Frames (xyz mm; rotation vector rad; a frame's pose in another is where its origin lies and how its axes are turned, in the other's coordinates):
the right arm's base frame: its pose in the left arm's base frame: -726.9 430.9 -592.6 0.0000 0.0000 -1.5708
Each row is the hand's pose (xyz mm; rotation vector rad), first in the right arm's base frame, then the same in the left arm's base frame.
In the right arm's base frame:
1: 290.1 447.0 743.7 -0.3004 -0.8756 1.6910
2: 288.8 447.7 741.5 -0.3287 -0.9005 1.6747
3: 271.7 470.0 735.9 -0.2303 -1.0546 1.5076
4: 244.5 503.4 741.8 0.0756 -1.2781 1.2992
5: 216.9 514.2 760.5 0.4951 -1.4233 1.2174
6: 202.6 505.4 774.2 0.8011 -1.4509 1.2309
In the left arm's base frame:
1: -279.9 140.8 151.1 -0.7300 -0.3571 0.2188
2: -279.2 142.1 148.9 -0.7643 -0.3555 0.2099
3: -256.9 159.2 143.3 -0.8156 -0.5232 0.0739
4: -223.5 186.4 149.2 -0.7818 -0.8800 -0.0734
5: -212.7 214.0 167.9 -0.6063 -1.2532 -0.0746
6: -221.5 228.3 181.6 -0.4216 -1.4611 -0.0017

